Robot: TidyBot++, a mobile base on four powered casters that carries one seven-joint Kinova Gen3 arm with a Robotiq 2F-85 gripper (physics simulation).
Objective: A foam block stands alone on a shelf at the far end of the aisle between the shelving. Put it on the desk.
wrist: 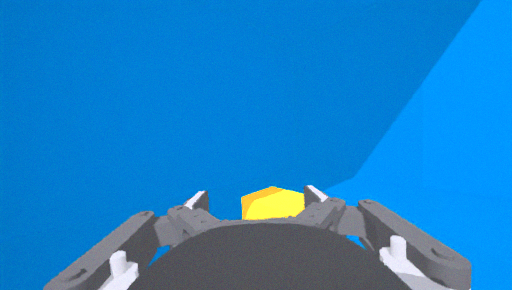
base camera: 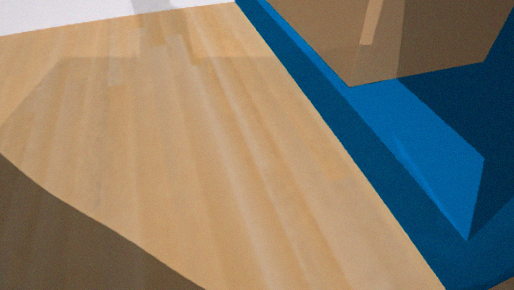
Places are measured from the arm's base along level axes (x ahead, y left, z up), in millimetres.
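Pixels of known places: gripper, fingertip midpoint: (wrist: 256, 198).
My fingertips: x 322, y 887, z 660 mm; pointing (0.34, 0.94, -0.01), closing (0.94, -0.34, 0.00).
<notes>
Behind a point stands the place of what it marks.
A yellow foam block (wrist: 274, 205) @(x 352, y 912, z 639 mm) shows at the lower middle of the wrist view, against the blue surface of the shelf (wrist: 225, 100) @(x 359, y 1176, z 808 mm). My gripper (wrist: 256, 198) @(x 322, y 887, z 660 mm) is open, and its two fingertips stand left and right in the wrist view. The block appears between them, nearer the right fingertip, which covers its right edge. The gripper's dark body hides the block's lower part. How far the block is from the fingertips in depth I cannot tell. The block, the gripper and the desk do not show in the base camera view.
In the base camera view, a blue shelving unit (base camera: 340, 140) @(x 463, y -131, z -393 mm) runs along the right of the wooden floor (base camera: 175, 150) @(x 440, y 132, z -396 mm). A brown box-like shape (base camera: 320, 35) @(x 608, y -102, z -284 mm) stands in it at the upper right. A pale wall (base camera: 60, 12) @(x 915, y 543, z -360 mm) shows at the top left, and a dark shadow lies at the lower left.
</notes>
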